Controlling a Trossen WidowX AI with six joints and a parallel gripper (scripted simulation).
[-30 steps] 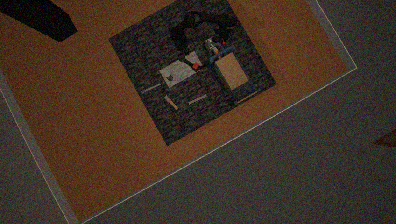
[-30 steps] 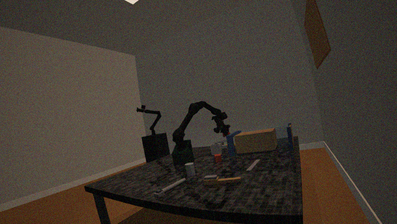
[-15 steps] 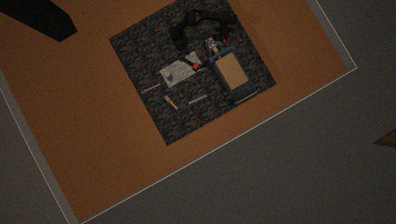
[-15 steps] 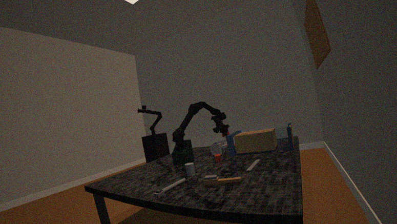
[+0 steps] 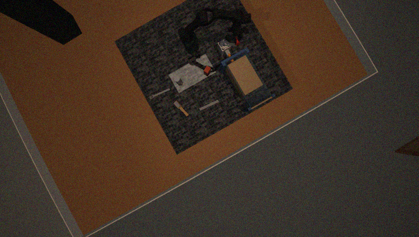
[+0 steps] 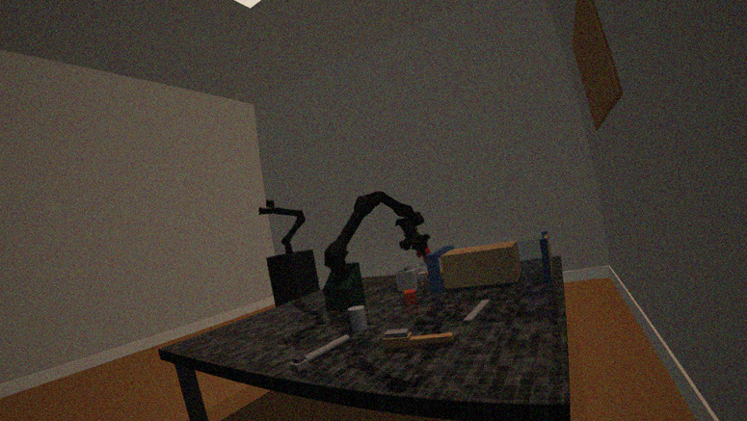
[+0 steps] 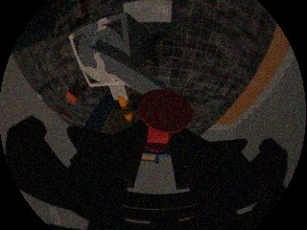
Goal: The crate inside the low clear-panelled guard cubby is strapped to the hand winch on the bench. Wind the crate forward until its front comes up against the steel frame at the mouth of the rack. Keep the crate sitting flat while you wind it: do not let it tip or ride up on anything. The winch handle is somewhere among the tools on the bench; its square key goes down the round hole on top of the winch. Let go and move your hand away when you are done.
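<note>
Right now the winch handle is 40 mm behind my gripper tip, 30 mm to the right of it and 30 mm below it. The rest, counted from my gripper tip: red grip 20 mm behind; blue steel frame 90 mm ahead, 80 mm to the right, 30 mm below; winch 90 mm behind, 90 mm to the right, 100 mm below.
</note>
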